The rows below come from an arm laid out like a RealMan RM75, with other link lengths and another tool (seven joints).
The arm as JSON. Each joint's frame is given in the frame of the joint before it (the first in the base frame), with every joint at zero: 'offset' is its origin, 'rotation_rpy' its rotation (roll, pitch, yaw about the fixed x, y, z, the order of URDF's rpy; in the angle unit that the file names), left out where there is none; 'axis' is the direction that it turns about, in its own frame. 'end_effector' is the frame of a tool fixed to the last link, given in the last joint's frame.
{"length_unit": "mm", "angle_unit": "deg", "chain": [
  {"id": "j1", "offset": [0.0, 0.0, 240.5], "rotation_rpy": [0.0, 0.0, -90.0], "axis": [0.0, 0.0, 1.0]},
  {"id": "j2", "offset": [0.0, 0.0, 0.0], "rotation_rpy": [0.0, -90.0, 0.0], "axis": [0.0, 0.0, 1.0]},
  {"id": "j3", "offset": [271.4, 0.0, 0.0], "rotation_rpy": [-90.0, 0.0, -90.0], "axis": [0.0, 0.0, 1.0]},
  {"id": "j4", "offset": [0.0, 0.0, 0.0], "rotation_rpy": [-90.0, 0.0, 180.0], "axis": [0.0, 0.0, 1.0]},
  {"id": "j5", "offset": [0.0, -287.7, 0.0], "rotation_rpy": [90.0, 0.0, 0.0], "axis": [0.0, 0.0, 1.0]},
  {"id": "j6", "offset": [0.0, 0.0, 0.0], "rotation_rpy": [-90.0, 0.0, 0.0], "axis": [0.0, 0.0, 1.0]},
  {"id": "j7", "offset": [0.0, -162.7, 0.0], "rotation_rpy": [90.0, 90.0, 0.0], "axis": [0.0, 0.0, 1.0]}
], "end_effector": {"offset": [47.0, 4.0, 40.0], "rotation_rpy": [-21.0, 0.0, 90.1]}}
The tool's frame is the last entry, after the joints.
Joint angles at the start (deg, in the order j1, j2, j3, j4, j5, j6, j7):
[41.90, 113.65, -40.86, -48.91, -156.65, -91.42, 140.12]
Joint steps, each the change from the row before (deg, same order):
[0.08, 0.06, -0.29, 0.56, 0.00, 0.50, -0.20]
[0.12, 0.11, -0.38, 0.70, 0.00, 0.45, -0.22]
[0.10, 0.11, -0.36, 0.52, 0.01, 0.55, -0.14]
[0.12, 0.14, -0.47, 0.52, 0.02, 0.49, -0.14]
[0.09, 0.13, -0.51, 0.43, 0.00, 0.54, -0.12]
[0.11, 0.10, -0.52, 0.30, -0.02, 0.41, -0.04]
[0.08, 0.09, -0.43, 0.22, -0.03, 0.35, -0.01]
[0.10, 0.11, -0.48, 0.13, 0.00, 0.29, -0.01]
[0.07, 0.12, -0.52, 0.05, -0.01, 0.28, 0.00]
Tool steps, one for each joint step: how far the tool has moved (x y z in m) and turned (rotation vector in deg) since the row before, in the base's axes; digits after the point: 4 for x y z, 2 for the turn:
[0.0007, 0.0004, -0.0032, -0.24, -0.12, 0.17]
[0.0004, -0.0001, -0.0047, -0.49, -0.07, 0.17]
[0.0003, 0.0005, -0.0036, -0.23, -0.15, 0.20]
[-0.0002, 0.0004, -0.0042, -0.37, -0.16, 0.26]
[-0.0001, 0.0006, -0.0036, -0.29, -0.26, 0.29]
[-0.0005, 0.0007, -0.0028, -0.28, -0.30, 0.28]
[-0.0004, 0.0006, -0.0022, -0.20, -0.27, 0.22]
[-0.0010, 0.0008, -0.0022, -0.23, -0.27, 0.31]
[-0.0010, 0.0008, -0.0019, -0.21, -0.32, 0.33]

